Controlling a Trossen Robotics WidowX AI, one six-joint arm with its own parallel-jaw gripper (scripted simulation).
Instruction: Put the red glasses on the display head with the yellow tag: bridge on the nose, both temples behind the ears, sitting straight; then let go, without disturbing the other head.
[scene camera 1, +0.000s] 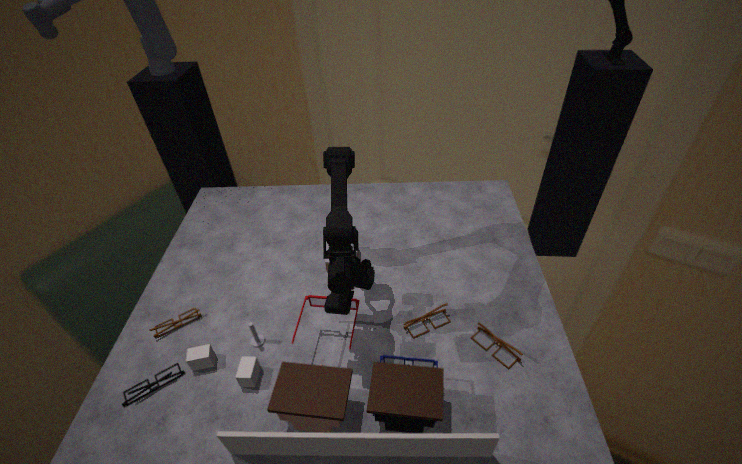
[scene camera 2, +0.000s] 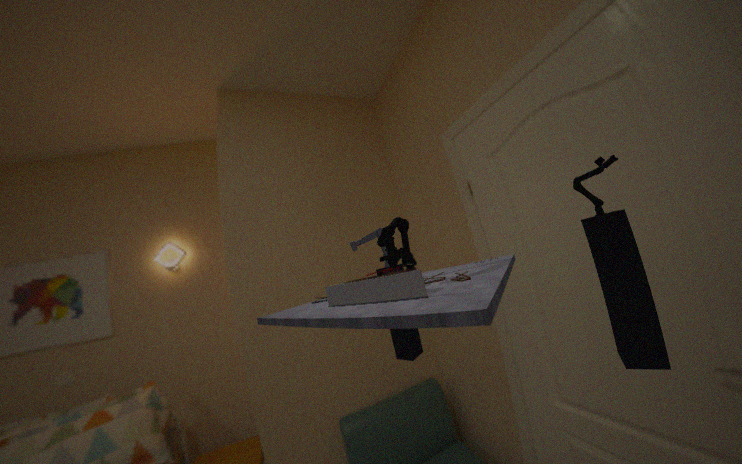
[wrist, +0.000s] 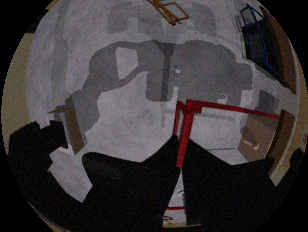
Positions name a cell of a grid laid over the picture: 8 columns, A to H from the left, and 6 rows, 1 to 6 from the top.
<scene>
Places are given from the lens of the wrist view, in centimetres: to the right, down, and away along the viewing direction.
my gripper (wrist: E4): 2, 2, 10
display head (wrist: G4): 21, 4, 12
</scene>
